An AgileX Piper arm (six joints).
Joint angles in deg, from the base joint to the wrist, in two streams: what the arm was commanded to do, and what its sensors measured. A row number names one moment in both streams.
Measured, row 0:
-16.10, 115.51, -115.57, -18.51, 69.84, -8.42
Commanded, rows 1 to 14:
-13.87, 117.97, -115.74, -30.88, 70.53, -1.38
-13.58, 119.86, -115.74, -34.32, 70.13, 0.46
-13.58, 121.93, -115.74, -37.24, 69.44, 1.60
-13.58, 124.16, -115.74, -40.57, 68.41, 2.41
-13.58, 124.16, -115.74, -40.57, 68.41, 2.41
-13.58, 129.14, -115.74, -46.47, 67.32, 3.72
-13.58, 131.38, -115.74, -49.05, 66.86, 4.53
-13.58, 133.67, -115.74, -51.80, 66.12, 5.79
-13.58, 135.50, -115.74, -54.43, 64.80, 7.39
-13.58, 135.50, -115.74, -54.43, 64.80, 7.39
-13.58, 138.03, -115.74, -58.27, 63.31, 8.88
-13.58, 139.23, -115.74, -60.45, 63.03, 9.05
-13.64, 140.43, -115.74, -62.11, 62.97, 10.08
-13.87, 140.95, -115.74, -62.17, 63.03, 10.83
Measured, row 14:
-13.64, 140.43, -115.57, -60.10, 63.08, 9.45
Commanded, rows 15 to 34:
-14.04, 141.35, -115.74, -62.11, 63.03, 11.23
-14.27, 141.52, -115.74, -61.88, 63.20, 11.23
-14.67, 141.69, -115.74, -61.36, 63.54, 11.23
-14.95, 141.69, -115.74, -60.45, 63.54, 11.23
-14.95, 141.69, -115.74, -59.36, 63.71, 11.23
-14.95, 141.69, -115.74, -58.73, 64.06, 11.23
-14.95, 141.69, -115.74, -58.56, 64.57, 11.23
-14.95, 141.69, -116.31, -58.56, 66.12, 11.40
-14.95, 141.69, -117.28, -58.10, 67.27, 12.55
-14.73, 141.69, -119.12, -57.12, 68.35, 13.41
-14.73, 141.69, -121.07, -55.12, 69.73, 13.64
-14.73, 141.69, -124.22, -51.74, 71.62, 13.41
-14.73, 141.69, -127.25, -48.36, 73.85, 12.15
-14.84, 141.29, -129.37, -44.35, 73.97, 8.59
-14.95, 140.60, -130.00, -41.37, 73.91, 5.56
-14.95, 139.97, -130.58, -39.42, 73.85, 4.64
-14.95, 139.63, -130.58, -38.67, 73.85, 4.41
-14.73, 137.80, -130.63, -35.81, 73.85, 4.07
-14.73, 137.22, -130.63, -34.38, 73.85, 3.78
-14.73, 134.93, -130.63, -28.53, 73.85, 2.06
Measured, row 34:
-14.61, 137.68, -130.29, -33.35, 69.39, 3.78
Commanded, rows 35 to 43:
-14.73, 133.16, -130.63, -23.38, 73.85, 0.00
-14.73, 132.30, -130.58, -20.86, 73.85, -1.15
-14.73, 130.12, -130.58, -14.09, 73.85, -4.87
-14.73, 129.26, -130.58, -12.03, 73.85, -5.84
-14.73, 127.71, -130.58, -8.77, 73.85, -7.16
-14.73, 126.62, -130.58, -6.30, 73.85, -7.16
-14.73, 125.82, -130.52, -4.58, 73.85, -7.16
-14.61, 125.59, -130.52, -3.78, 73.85, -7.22
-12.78, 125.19, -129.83, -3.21, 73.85, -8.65
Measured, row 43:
-14.15, 125.65, -130.41, -3.90, 69.61, -7.33
